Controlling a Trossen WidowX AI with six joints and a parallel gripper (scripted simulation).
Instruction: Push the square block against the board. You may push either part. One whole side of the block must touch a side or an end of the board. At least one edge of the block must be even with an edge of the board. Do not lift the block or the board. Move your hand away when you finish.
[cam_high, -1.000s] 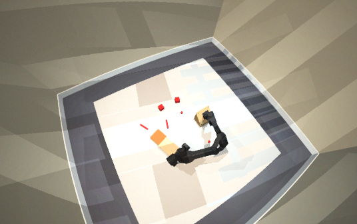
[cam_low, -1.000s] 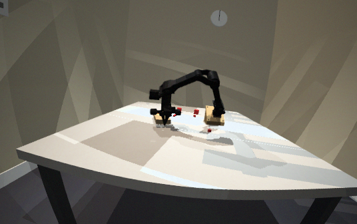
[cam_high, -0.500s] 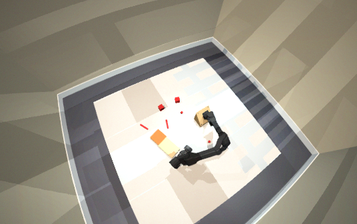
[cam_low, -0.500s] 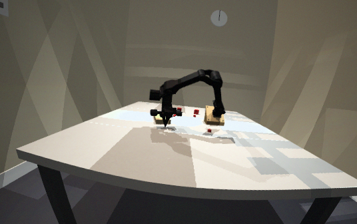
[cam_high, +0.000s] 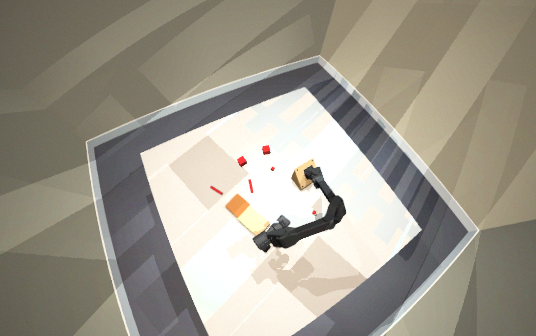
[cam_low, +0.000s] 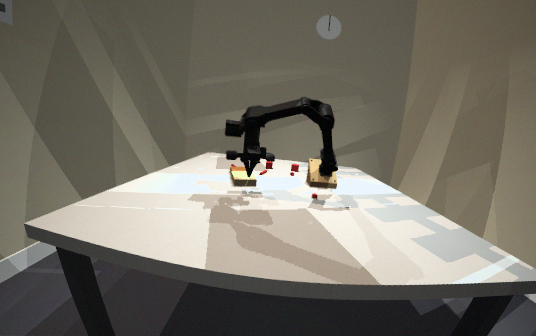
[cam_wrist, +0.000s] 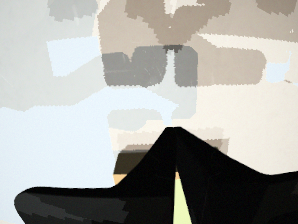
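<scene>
Right now the tan board is 3 cm ahead of my gripper tip, 12 cm to the right of it and 4 cm below it. Also, from my gripper tip: orange square block: 6 cm ahead, 24 cm to the right, 4 cm below.
</scene>
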